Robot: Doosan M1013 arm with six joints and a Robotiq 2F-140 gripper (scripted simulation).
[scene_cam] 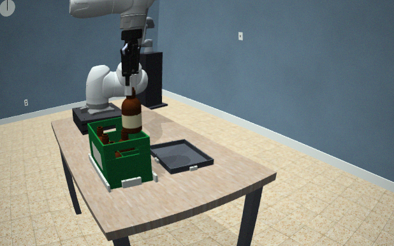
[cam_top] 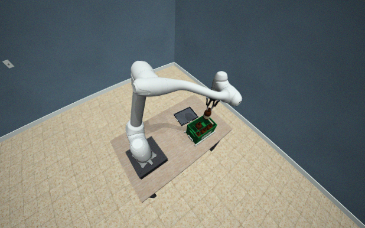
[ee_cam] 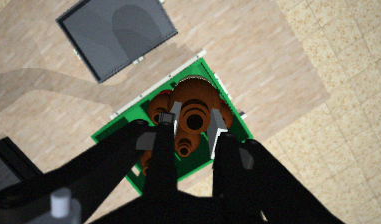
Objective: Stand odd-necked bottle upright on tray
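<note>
The brown bottle is 90 mm below my hand. Also, from my hand: dark tray: 340 mm below, 250 mm to the left, 40 mm behind; green crate: 270 mm below, 90 mm behind, 30 mm to the right.
</note>
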